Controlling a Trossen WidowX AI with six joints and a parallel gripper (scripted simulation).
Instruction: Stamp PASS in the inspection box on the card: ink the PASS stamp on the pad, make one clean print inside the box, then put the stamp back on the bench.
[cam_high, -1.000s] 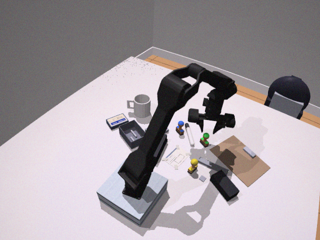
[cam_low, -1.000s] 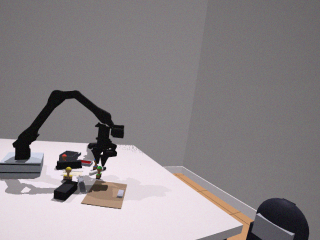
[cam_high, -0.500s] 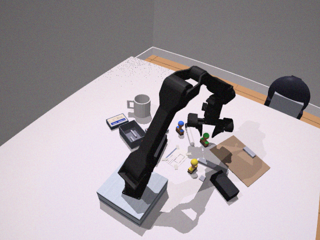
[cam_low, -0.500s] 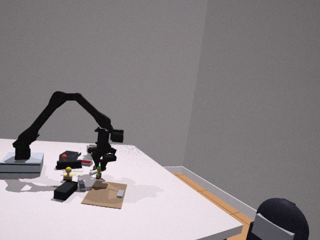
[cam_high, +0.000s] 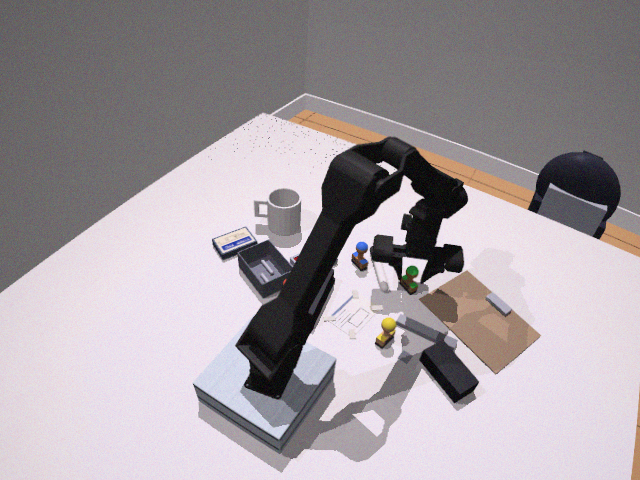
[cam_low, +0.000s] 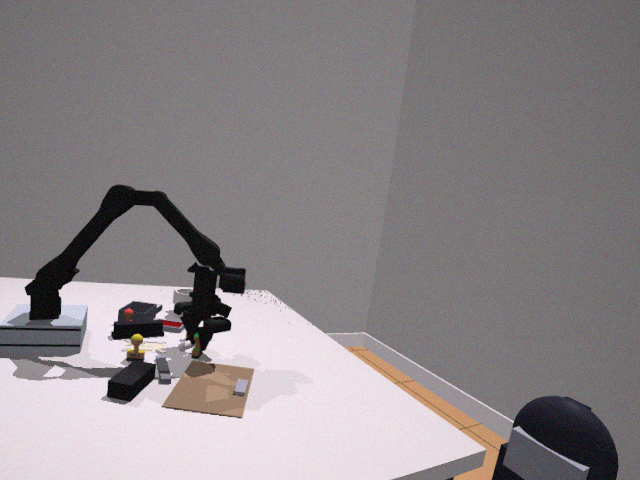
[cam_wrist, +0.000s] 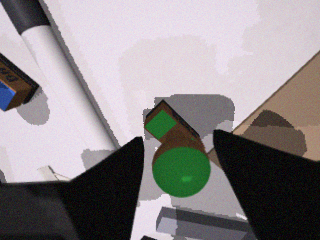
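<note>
Now: gripper tip right at the green-knobbed stamp. Round my gripper tip: grey bar (11 cm behind, 6 cm to the right, 2 cm below); marker (8 cm to the left, 4 cm ahead, 1 cm below); blue-knobbed stamp (12 cm to the left, 3 cm ahead).
</note>
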